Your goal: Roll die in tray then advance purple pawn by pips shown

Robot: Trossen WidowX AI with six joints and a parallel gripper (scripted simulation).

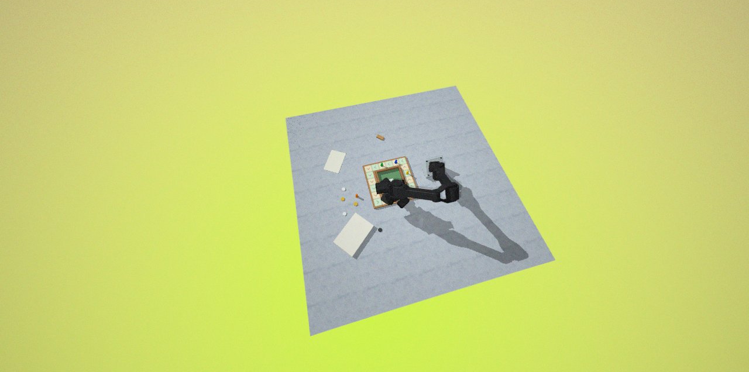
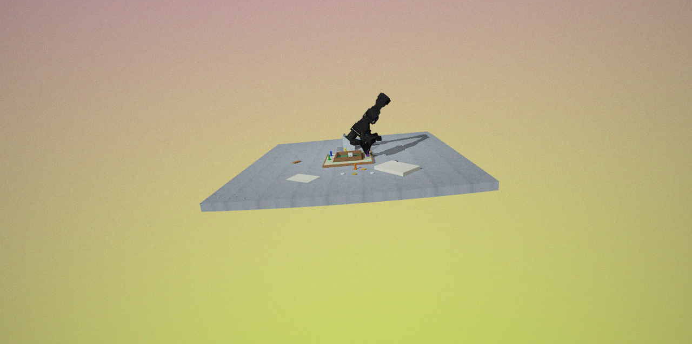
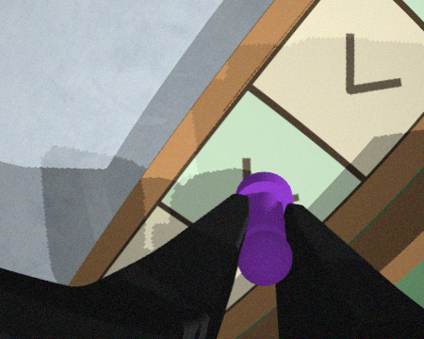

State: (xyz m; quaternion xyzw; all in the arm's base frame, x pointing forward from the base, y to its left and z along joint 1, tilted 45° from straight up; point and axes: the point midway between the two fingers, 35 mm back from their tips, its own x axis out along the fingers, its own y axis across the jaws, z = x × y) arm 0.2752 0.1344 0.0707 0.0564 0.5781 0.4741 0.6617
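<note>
The purple pawn lies 1 cm above my gripper tip. Also, from my gripper tip: white die (10 cm to the right, 1 cm behind); then black token (17 cm to the left, 10 cm ahead, 2 cm below); then green tray (11 cm to the right, 2 cm below, 1 cm behind).
</note>
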